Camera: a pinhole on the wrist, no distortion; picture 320 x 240 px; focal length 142.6 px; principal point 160.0 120.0 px. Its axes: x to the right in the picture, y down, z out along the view. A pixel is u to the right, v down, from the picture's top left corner.
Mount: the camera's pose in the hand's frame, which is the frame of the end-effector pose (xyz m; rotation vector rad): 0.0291 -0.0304 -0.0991 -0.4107 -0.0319 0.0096
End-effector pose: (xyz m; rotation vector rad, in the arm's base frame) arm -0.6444 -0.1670 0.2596 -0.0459 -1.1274 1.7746
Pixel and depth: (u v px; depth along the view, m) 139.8 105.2 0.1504
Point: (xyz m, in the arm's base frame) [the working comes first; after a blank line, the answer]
In the camera's frame: -0.0213 -0.0156 0.1504

-0.6782 -0.1954 0.2755
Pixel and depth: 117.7 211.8 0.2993
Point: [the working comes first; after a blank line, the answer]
In the camera's frame: -0.0888 0.1927 0.2993

-0.8433 -0.3022 0.0981
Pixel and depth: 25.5 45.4 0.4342
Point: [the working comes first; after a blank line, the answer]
In the camera's frame: -0.4095 -0.2271 0.4342

-0.5788 -0.7054 0.3527
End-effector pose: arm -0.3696 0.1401 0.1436 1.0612 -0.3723 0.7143
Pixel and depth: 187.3 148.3 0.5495
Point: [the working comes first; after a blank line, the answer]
In the camera's frame: 0.1052 0.1091 0.5495

-0.4670 -0.0566 0.5703
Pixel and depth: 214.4 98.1 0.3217
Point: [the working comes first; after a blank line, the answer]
In the camera's frame: 0.1227 -0.0494 0.3217

-0.2935 0.0113 0.3639
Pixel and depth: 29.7 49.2 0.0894
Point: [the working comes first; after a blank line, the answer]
In the camera's frame: -0.0817 -0.0444 0.0894

-0.3842 0.1114 0.0855
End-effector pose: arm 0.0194 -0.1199 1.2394 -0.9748 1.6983 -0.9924
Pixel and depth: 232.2 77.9 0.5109
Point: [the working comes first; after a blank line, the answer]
In the camera's frame: 0.2587 -0.1508 0.5109

0.3517 -0.4375 1.0056
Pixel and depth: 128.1 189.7 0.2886
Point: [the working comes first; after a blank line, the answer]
In the camera's frame: -0.0646 0.1411 0.2886

0.0952 -0.0219 1.0307
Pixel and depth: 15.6 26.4 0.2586
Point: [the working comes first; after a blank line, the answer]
In the camera's frame: -0.2619 -0.1697 0.2586

0.2876 0.0293 1.3417
